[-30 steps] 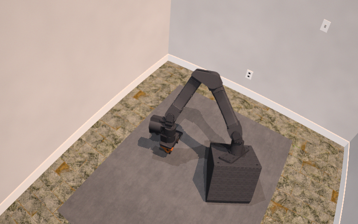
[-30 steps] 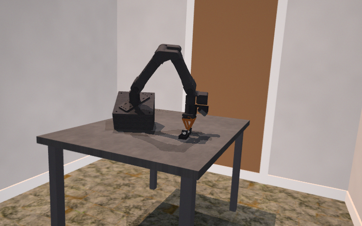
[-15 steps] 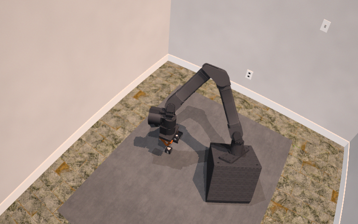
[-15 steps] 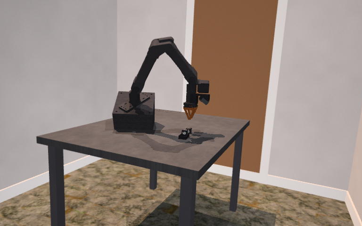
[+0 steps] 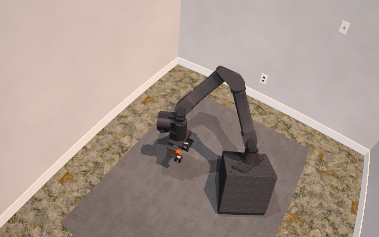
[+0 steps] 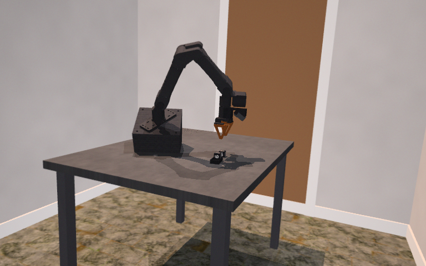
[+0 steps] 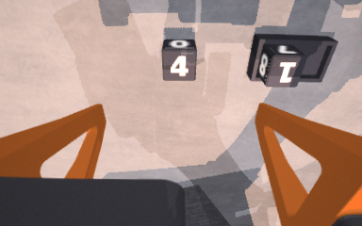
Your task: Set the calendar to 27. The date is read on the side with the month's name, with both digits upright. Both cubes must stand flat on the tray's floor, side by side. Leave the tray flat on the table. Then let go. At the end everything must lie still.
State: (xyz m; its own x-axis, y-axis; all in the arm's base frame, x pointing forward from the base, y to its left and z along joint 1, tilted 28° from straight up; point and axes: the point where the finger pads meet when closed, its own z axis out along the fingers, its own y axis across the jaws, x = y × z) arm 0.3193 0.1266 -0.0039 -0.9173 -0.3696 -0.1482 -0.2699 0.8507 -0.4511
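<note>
Right now the black digit cube is 2 cm ahead of my hand, 9 cm to the right of it and 8 cm below it. The rest, counted from my hand: black tray: 3 cm ahead, 10 cm to the right, 10 cm below; then black cube: 9 cm below.
</note>
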